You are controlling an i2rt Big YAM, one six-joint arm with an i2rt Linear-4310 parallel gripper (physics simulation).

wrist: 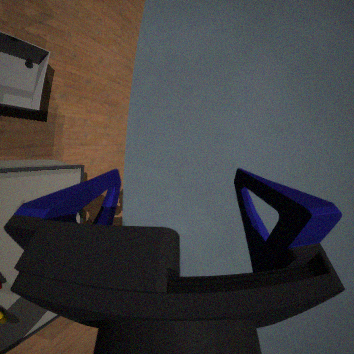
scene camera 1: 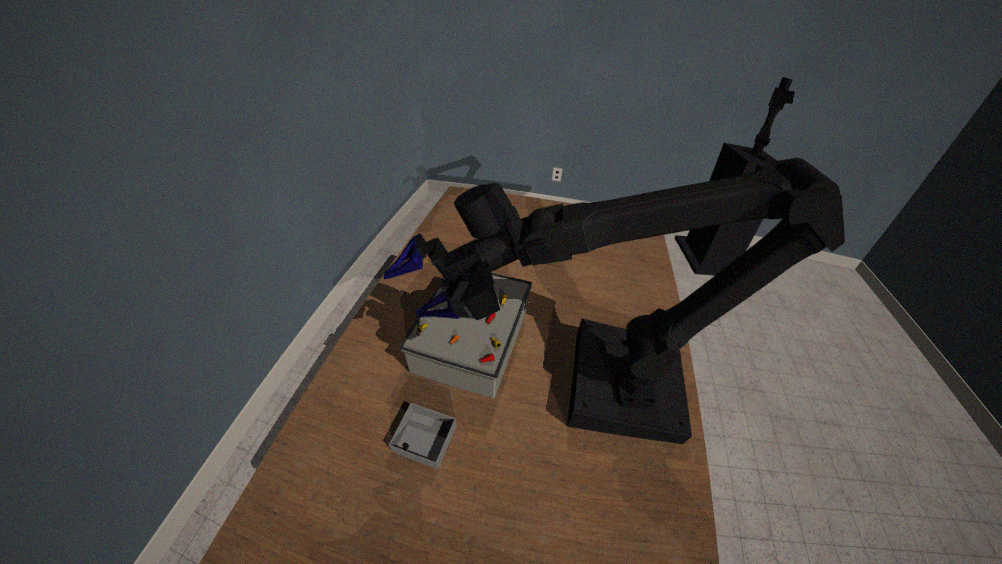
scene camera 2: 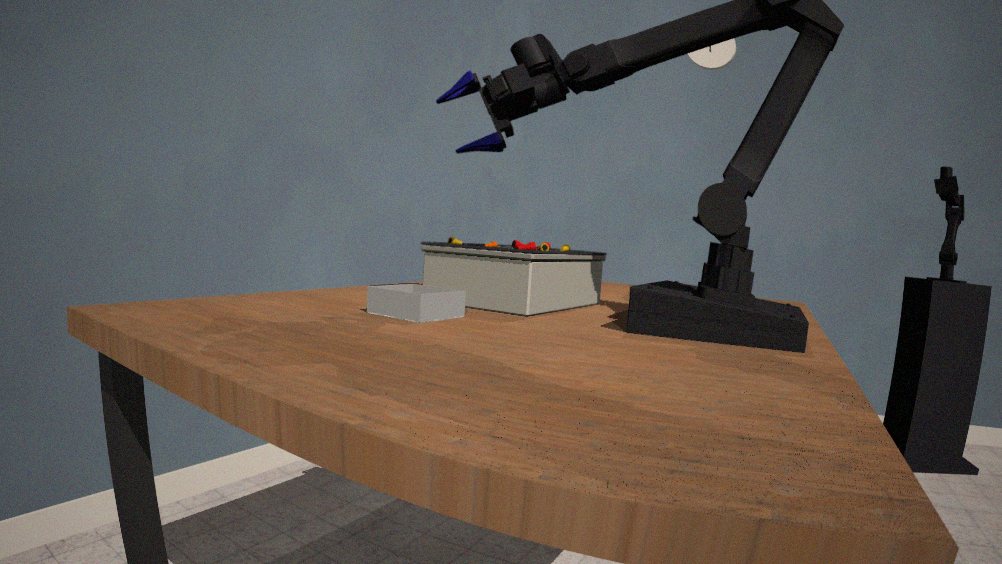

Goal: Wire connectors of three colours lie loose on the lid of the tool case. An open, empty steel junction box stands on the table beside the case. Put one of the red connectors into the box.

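Pixels of known places: gripper, fingertip midpoint: (wrist: 177,174) (scene camera 1: 401,296) (scene camera 2: 446,126); arm's base at its link origin: (scene camera 1: 632,383) (scene camera 2: 723,298).
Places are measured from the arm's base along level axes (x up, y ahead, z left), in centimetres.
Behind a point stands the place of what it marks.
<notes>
Two red connectors (scene camera 1: 490,318) {x 5.4, y 32.3, z -12.8 cm} (scene camera 1: 487,358) {x 5.6, y 32.2, z -1.5 cm} show on the lid of the grey tool case (scene camera 1: 448,374) {x -0.4, y 40.6, z -0.8 cm} (scene camera 2: 483,283) {x -1.0, y 38.5, z -0.2 cm} (wrist: 30,190) {x 4.4, y 42.0, z -4.2 cm}, with yellow connectors (scene camera 1: 422,327) {x 5.7, y 47.1, z -8.5 cm} (scene camera 2: 455,241) {x 5.2, y 46.9, z -8.2 cm} (wrist: 2,316) and an orange connector (scene camera 1: 454,339) {x 5.3, y 39.6, z -6.2 cm} (scene camera 2: 491,244) {x 5.1, y 39.5, z -6.1 cm}. In scene camera 2 the red connectors (scene camera 2: 522,245) {x 5.4, y 32.8, z -1.3 cm} run together. The open grey junction box (scene camera 1: 413,458) {x -4.0, y 45.5, z 17.5 cm} (scene camera 2: 392,301) {x -3.1, y 45.4, z 17.5 cm} (wrist: 42,82) {x -1.6, y 48.8, z 10.8 cm} stands apart beside the case and looks empty. My gripper (scene camera 1: 402,295) {x 24.4, y 46.5, z 0.8 cm} (scene camera 2: 447,126) {x 24.4, y 46.5, z 0.8 cm} (wrist: 177,174) {x 24.4, y 46.5, z 0.8 cm} is open, empty and high above the case, its fingers pointing sideways and slightly down. In scene camera 1 it hides part of the lid.
The arm's black base (scene camera 1: 624,413) {x 0.2, y 3.3, z 7.5 cm} (scene camera 2: 715,325) {x -2.9, y 1.8, z 10.2 cm} stands on the wooden table (scene camera 1: 560,504) {x -5.3, y 16.8, z 24.4 cm} (scene camera 2: 490,392) {x -5.3, y 21.6, z 46.1 cm} to the right of the case. A blue-grey wall (scene camera 1: 210,105) (scene camera 2: 245,140) (wrist: 200,75) rises behind. A dark pedestal (scene camera 2: 936,371) with a small arm stands off the table.
</notes>
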